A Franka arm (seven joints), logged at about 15 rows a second.
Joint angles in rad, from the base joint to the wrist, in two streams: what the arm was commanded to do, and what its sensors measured. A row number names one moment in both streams.
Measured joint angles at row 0: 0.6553 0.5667 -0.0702 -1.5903 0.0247 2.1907 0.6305
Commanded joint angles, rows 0 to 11: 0.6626 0.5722 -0.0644 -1.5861 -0.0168 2.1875 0.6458; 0.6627 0.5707 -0.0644 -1.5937 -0.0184 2.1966 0.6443; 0.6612 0.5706 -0.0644 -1.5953 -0.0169 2.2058 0.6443; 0.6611 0.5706 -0.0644 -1.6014 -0.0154 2.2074 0.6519; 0.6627 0.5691 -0.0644 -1.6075 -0.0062 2.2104 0.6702; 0.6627 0.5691 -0.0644 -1.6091 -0.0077 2.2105 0.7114; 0.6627 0.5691 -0.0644 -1.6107 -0.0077 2.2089 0.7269; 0.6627 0.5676 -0.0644 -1.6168 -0.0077 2.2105 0.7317; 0.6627 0.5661 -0.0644 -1.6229 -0.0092 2.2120 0.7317; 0.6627 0.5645 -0.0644 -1.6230 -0.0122 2.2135 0.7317; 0.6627 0.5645 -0.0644 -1.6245 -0.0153 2.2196 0.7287; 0.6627 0.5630 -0.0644 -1.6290 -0.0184 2.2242 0.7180
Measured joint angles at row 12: 0.6678 0.5709 -0.0708 -1.6068 0.0051 2.1928 0.7037
